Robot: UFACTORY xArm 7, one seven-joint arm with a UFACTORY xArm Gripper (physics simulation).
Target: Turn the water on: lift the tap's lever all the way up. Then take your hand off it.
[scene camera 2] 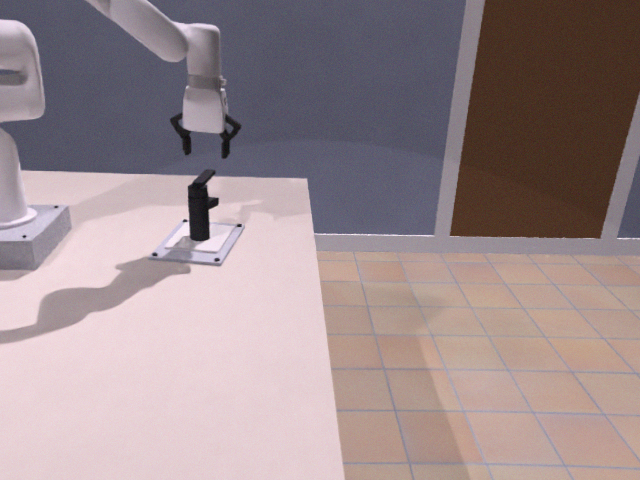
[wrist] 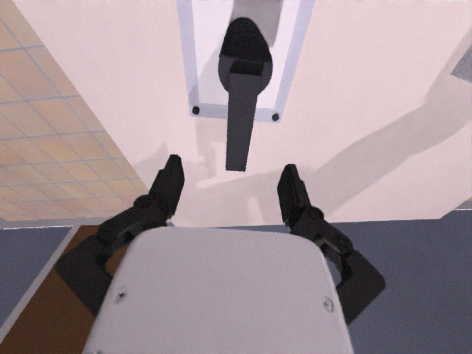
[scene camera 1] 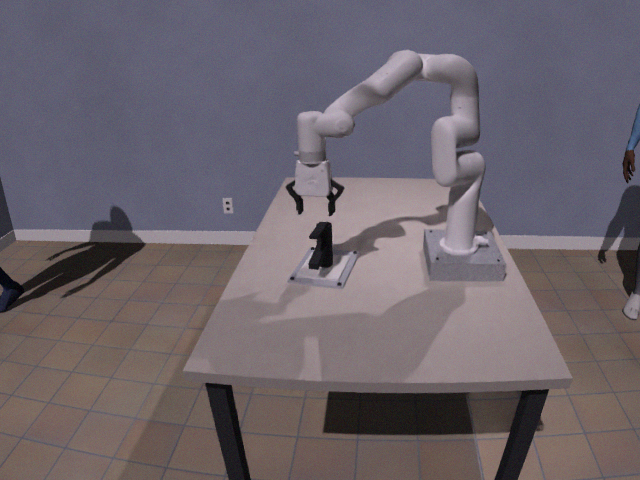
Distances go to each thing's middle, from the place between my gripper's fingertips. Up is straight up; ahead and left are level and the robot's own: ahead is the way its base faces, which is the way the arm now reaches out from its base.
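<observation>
There is the mounting plate point(scene camera 2: 159, 254), and measured from my hand it sits 60 mm to the right, 20 mm behind and 200 mm below.
</observation>
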